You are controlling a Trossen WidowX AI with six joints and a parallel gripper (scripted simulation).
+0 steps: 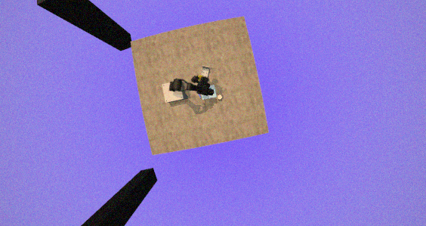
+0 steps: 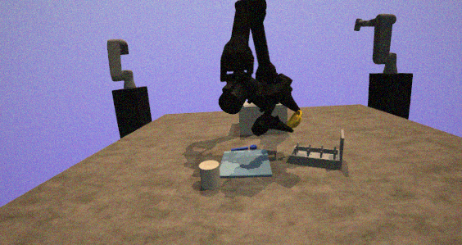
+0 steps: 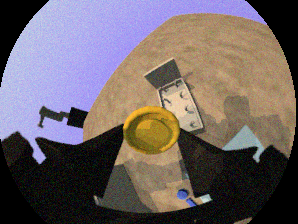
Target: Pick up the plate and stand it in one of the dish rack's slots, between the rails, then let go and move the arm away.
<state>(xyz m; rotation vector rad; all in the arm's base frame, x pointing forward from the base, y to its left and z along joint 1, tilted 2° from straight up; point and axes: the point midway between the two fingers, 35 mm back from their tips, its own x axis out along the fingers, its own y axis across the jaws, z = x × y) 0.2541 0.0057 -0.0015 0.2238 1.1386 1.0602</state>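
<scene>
My gripper tip is 70 mm above the dish rack, 50 mm short of it and 40 mm to the right of it. Round my gripper tip: light blue mat: 150 mm to the right, 90 mm below, 40 mm ahead; blue spoon: 140 mm to the right, 90 mm below, 60 mm behind; yellow plate: 10 mm to the right.
</scene>
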